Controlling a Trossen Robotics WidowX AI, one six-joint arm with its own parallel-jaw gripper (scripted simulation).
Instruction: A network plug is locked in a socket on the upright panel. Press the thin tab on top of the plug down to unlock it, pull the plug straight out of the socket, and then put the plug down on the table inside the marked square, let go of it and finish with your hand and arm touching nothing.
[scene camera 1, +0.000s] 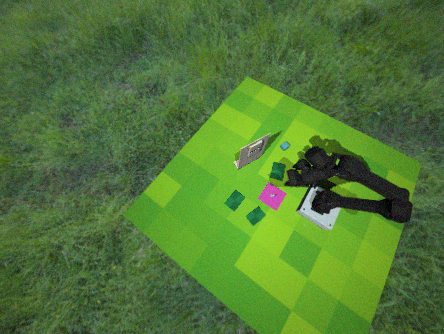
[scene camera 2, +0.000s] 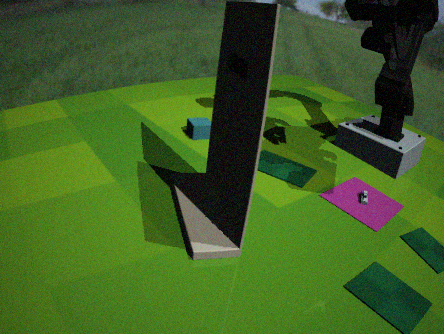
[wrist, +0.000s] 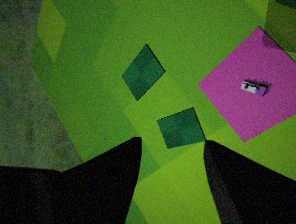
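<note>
My gripper in sight, in the wrist view too. Also seen: a magenta marked square, an upright panel.
</note>
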